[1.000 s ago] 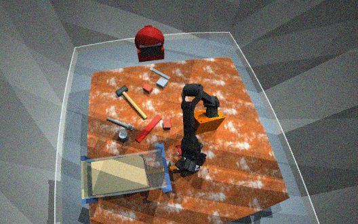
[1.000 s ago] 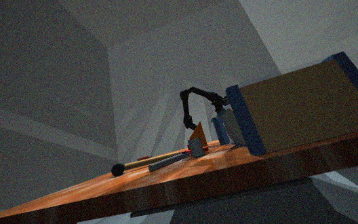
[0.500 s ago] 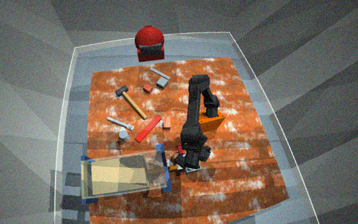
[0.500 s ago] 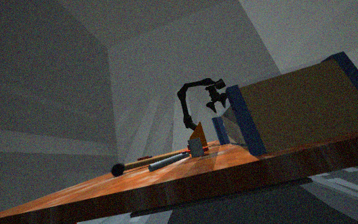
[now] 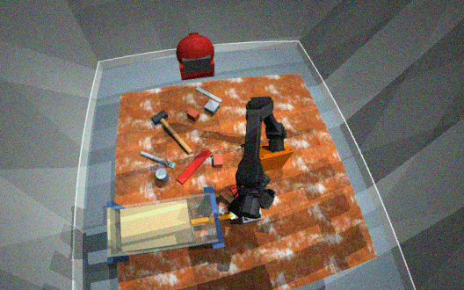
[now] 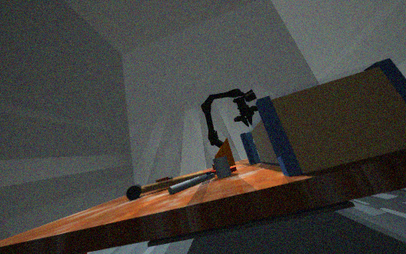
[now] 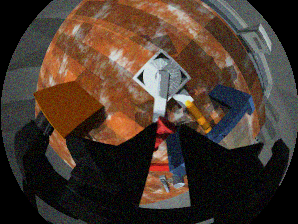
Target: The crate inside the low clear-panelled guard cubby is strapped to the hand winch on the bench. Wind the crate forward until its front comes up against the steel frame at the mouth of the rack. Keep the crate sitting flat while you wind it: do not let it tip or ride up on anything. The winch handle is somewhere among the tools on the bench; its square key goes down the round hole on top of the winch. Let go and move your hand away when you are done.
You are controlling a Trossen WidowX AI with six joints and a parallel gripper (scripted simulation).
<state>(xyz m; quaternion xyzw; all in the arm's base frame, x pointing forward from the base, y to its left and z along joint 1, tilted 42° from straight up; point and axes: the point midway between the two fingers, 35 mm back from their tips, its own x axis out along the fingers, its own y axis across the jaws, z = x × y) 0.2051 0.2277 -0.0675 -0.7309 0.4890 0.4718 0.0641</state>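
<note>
My gripper tip is now 3 cm short of the red knob, 5 cm to the left of it and 9 cm above it. Also, from my gripper tip: red-knobbed winch handle: 1 cm ahead, 2 cm to the right, 12 cm below; blue steel frame: 13 cm ahead, 3 cm to the left, 11 cm below; winch: 5 cm behind, 3 cm to the left, 19 cm below.
</note>
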